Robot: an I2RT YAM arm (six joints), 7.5 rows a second.
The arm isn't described. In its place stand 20 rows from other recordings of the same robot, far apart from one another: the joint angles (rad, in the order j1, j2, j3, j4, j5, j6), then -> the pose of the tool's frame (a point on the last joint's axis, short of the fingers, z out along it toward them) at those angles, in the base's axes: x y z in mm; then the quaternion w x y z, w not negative.
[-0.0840 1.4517 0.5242 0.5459 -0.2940 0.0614] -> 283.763 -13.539 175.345 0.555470 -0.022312 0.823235 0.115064
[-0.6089 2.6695 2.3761 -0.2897 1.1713 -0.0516] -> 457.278 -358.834 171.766 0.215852 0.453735 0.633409 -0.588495
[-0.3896 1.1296 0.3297 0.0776 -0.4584 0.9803] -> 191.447 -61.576 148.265 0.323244 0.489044 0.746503 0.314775
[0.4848 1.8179 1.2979 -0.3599 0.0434 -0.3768] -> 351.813 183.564 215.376 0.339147 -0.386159 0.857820 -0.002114
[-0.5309 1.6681 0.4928 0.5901 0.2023 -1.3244] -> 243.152 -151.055 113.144 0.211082 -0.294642 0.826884 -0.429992
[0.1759 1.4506 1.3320 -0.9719 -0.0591 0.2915] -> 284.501 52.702 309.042 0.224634 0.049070 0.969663 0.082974
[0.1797 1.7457 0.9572 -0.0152 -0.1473 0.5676] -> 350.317 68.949 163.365 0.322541 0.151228 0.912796 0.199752
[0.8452 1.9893 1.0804 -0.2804 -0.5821 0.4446] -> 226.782 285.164 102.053 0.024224 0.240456 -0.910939 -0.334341
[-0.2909 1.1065 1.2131 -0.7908 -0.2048 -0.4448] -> 216.054 -57.127 366.478 0.431338 -0.112795 0.892580 -0.067273
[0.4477 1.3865 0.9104 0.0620 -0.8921 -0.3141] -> 263.014 157.046 275.303 0.467944 -0.499761 0.613626 0.393357
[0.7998 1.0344 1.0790 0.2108 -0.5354 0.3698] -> 146.126 176.461 437.717 0.547123 -0.330290 0.531289 0.556145
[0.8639 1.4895 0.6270 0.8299 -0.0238 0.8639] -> 202.669 238.582 226.020 0.445170 -0.008276 0.718487 0.534352
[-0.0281 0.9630 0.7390 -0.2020 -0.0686 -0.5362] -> 221.155 -3.775 289.045 0.527952 -0.229120 0.808476 -0.123031
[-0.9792 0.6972 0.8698 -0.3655 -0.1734 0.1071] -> 91.932 -125.816 363.286 0.602306 0.350328 0.686794 -0.206911
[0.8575 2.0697 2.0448 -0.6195 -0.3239 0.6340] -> 304.772 369.541 334.476 0.226045 -0.170057 0.869380 0.405170
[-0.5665 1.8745 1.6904 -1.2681 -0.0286 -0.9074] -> 307.482 -194.365 270.740 0.053474 -0.170146 0.983532 -0.029252
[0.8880 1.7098 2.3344 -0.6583 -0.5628 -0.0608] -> 189.875 263.569 563.387 0.531209 -0.487200 0.526198 0.451186
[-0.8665 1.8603 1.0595 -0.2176 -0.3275 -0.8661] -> 245.394 -271.128 140.707 0.293754 -0.044265 0.949238 -0.103423
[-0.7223 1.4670 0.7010 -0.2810 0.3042 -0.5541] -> 191.636 -183.071 155.984 0.118365 0.119290 0.948079 -0.270010
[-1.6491 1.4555 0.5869 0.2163 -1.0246 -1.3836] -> 9.427 -268.742 171.320 0.459768 -0.111960 0.803193 -0.361882
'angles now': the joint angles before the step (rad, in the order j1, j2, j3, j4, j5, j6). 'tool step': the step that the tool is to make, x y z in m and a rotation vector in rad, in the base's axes. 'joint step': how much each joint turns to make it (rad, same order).
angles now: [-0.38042 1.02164 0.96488 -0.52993 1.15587 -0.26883]
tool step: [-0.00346 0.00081 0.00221 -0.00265 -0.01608 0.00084]
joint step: [-0.00303 -0.01590 -0.00183 -0.00004 -0.00518 0.00206]
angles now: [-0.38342 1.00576 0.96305 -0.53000 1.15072 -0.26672]
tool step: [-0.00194 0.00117 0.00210 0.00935 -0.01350 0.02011]
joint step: [-0.00002 -0.01132 0.00317 -0.00702 -0.02435 0.00171]
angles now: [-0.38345 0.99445 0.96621 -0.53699 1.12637 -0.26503]
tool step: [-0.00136 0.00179 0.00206 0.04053 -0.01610 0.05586]
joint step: [-0.00004 -0.00879 0.01356 -0.03497 -0.07061 0.01395]
